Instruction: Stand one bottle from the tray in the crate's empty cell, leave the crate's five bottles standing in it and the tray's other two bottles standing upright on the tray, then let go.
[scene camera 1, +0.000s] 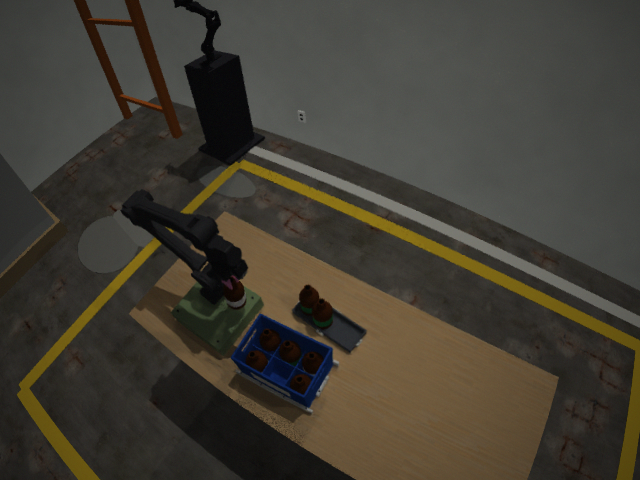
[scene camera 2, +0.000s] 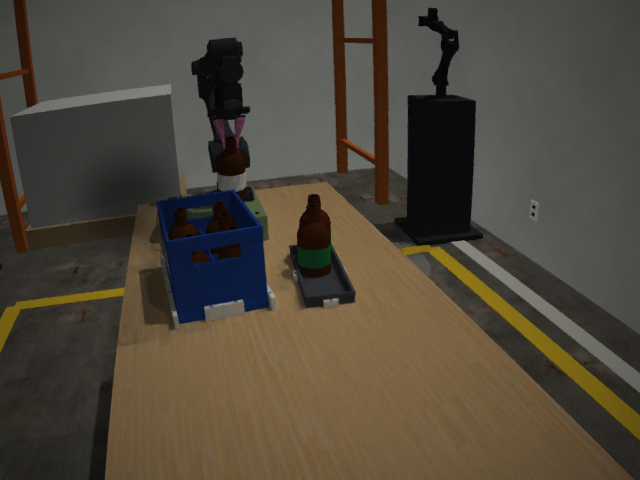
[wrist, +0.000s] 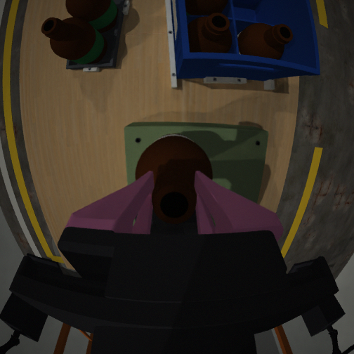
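Seen in the pictures: gripper, fingertip midpoint: (scene camera 1: 234, 285) (scene camera 2: 230, 148); arm's base, origin of the base link: (scene camera 1: 216, 288).
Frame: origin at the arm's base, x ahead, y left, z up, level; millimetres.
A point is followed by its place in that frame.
My gripper (scene camera 1: 230, 282) {x 156, y 1, z 179 mm} (scene camera 2: 230, 144) {x 156, y 1, z 179 mm} (wrist: 173, 178) is shut on the neck of a brown bottle with a white band (scene camera 1: 236, 295) {x 172, y -15, z 150 mm} (scene camera 2: 231, 166) {x 177, y -1, z 137 mm} (wrist: 172, 155), held near upright above the green base. The blue crate (scene camera 1: 316, 390) {x 546, y -86, z -27 mm} (scene camera 2: 222, 286) {x 541, y -53, z -10 mm} (wrist: 247, 70) holds five brown bottles; the cell in the middle of its front row in scene camera 1 (scene camera 1: 279, 370) {x 387, y -97, z -67 mm} is empty. Two brown bottles with green bands, one (scene camera 1: 308, 297) {x 334, y 161, z 47 mm} (wrist: 91, 11) and another (scene camera 1: 322, 312) {x 410, y 141, z 46 mm} (scene camera 2: 314, 250) {x 431, y 152, z -4 mm} (wrist: 75, 42), stand upright at one end of the dark tray (scene camera 1: 348, 335) {x 509, y 161, z -70 mm} (scene camera 2: 330, 298) {x 555, y 157, z -58 mm} (wrist: 111, 64).
The green base (scene camera 1: 206, 325) {x 76, y -140, z -6 mm} (scene camera 2: 261, 222) {x 166, y 64, z -23 mm} (wrist: 137, 131) is under the arm, beside the crate on the wooden table (scene camera 1: 439, 382) {x 889, y 186, z -75 mm} (scene camera 2: 320, 392) {x 827, y 78, z -75 mm} (wrist: 45, 115). White brackets (scene camera 1: 273, 391) {x 425, y -174, z -45 mm} (scene camera 2: 223, 310) {x 553, y -57, z -57 mm} (wrist: 224, 80) edge the crate's foot. The tray lies apart, alongside the crate.
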